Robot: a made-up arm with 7 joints.
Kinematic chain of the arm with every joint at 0, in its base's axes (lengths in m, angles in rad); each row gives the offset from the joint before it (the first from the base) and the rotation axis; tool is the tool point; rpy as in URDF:
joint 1: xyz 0 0 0 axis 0.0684 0.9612 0.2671
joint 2: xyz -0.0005 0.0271 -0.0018 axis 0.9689 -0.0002 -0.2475
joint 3: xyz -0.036 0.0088 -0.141 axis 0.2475 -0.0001 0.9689
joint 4: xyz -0.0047 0 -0.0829 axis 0.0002 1 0
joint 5: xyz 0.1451 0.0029 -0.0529 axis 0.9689 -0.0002 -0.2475
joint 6: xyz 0.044 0 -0.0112 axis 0.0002 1 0
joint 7: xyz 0.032 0 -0.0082 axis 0.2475 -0.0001 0.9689
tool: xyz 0 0 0 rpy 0 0.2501 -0.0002
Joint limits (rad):
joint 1: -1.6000..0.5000
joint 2: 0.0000..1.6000
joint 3: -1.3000..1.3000
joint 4: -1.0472..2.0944
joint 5: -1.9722..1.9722
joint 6: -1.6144..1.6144
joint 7: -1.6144..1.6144
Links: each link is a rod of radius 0.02 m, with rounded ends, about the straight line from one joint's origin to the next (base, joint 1, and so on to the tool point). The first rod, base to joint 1, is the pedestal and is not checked.
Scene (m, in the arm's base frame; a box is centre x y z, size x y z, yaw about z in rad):
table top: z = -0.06
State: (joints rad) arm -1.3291 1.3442 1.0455 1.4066 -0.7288 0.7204 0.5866
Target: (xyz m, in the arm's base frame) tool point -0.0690 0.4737 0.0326
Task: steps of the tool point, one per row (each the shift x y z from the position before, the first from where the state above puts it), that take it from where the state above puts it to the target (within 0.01 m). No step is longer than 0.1 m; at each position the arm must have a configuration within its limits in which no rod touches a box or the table.
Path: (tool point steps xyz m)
1: -0.0452 0.0237 -0.0138
2: -0.0434 0.0152 0.0024
3: -0.0354 0.0068 0.0159
4: -0.0228 -0.0011 0.0246
5: -0.0077 -0.0074 0.0273
6: 0.0076 -0.0123 0.0235
7: -0.0282 0.0278 -0.0551
8: -0.0547 0.0088 -0.0310
9: -0.0640 -0.0116 0.0031

